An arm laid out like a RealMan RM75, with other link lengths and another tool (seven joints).
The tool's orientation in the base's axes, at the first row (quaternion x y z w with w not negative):
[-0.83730 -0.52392 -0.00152 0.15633]
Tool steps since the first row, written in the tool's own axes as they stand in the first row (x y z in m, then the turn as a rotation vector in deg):
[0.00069 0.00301 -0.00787 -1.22 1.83 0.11]
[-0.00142 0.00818 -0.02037 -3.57 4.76 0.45]
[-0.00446 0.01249 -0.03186 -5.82 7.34 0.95]
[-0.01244 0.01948 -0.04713 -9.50 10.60 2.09]
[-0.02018 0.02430 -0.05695 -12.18 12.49 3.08]
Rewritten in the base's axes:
[0.00422 -0.00268 0.00682 1.04 -1.78 -0.78]
[0.00983 -0.00990 0.01701 2.50 -4.93 -2.26]
[0.01409 -0.01732 0.02631 3.67 -7.80 -3.78]
[0.01909 -0.03116 0.03769 4.68 -12.04 -6.33]
[0.02141 -0.04247 0.04449 4.97 -14.89 -8.21]

